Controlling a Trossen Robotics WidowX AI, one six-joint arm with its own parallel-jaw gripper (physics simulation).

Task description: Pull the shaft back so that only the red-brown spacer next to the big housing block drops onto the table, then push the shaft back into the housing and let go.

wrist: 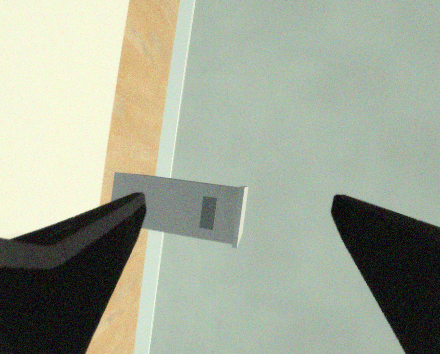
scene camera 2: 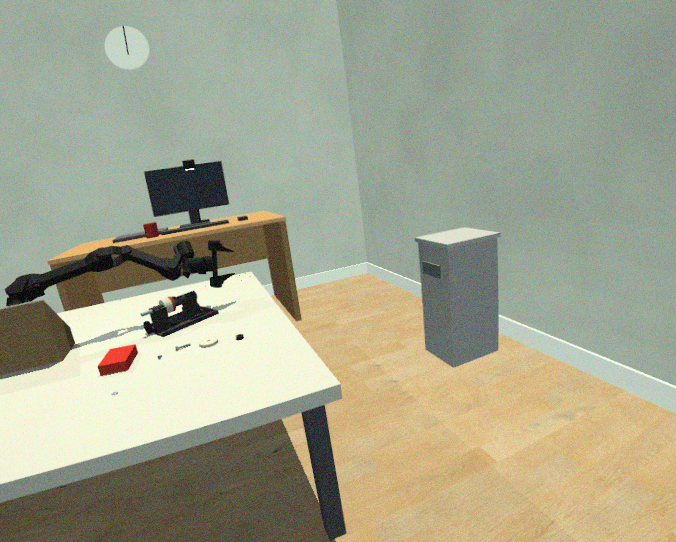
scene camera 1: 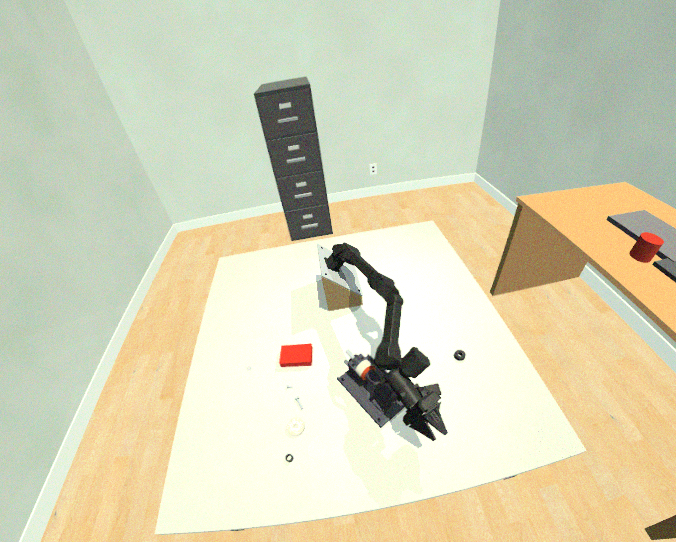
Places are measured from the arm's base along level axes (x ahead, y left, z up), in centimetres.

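Where they show: gripper, fingertip midpoint: (wrist: 238, 202) (scene camera 2: 234, 262) (scene camera 1: 440, 437); arm's base, link origin: (scene camera 2: 17, 315) (scene camera 1: 331, 265).
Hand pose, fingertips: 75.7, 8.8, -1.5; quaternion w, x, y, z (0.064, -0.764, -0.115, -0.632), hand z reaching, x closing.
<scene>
Each offset is from my fingertips to the top centre of the thing, as dx, dy, dz. "*": to the spot under its first point.
The dark fixture (scene camera 1: 359, 396) (scene camera 2: 189, 325) stands on the table. A red-brown spacer @[-28.3, -10.0, -4.9] (scene camera 1: 366, 373) (scene camera 2: 173, 305) sits up in it, between a white spacer @[* -30.0, -12.0, -5.1] (scene camera 1: 360, 366) (scene camera 2: 165, 304) and the dark housing side. The shaft's silvery end @[* -36.6, -13.9, -7.2] (scene camera 1: 349, 355) (scene camera 2: 147, 312) sticks out at the opposite end. My gripper (scene camera 1: 440, 436) (scene camera 2: 230, 262) (wrist: 238, 202) is open and empty, above table height past the housing end of the fixture. The arm partly hides the housing in scene camera 1. The fixture does not show in the wrist view.
A red block @[-47.7, -32.6, -12.6] (scene camera 1: 296, 355) (scene camera 2: 118, 359), a white disc @[-21.2, -38.0, -14.7] (scene camera 1: 295, 426) (scene camera 2: 208, 342), a small black ring @[-12.1, -41.7, -14.6] (scene camera 1: 288, 457) (scene camera 2: 239, 337) and screws @[-28.8, -35.2, -13.9] (scene camera 1: 299, 403) (scene camera 2: 182, 347) lie on the table beside the fixture. Another black ring @[-26.3, +25.2, -14.2] (scene camera 1: 459, 355) lies across from them. A wedge-shaped box (scene camera 1: 340, 293) (scene camera 2: 33, 338) stands near the arm's base.
</scene>
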